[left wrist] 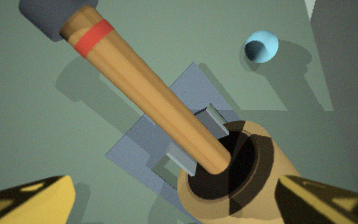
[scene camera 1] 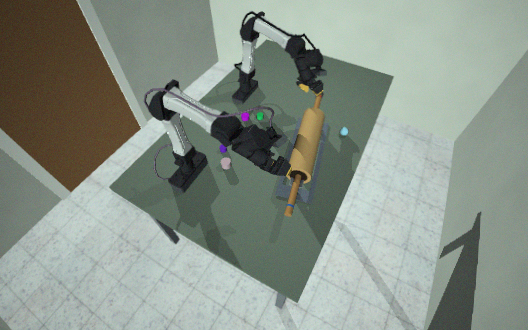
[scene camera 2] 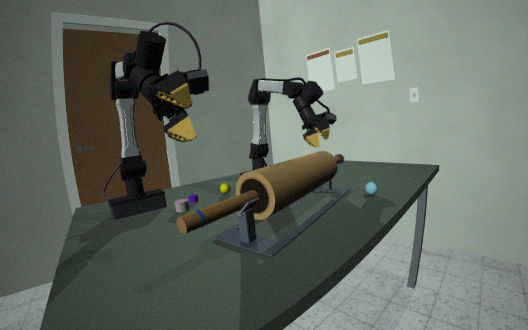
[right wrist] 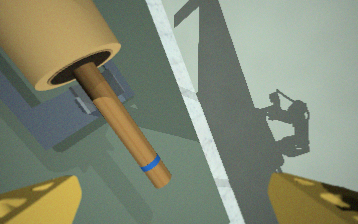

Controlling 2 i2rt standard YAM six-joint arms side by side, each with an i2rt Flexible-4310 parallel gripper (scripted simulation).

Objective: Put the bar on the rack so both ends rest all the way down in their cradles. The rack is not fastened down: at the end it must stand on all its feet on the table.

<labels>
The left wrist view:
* my left gripper: 175, 184
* light blue ball: 261, 46
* wooden bar: 240, 171
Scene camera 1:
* my right gripper: 282, 170
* grey rack: 305, 196
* wooden bar: 303, 156
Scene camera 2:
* my left gripper: 322, 143
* my right gripper: 191, 123
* wooden bar: 279, 185
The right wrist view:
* my right gripper: 175, 182
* wooden bar: 50, 50
</labels>
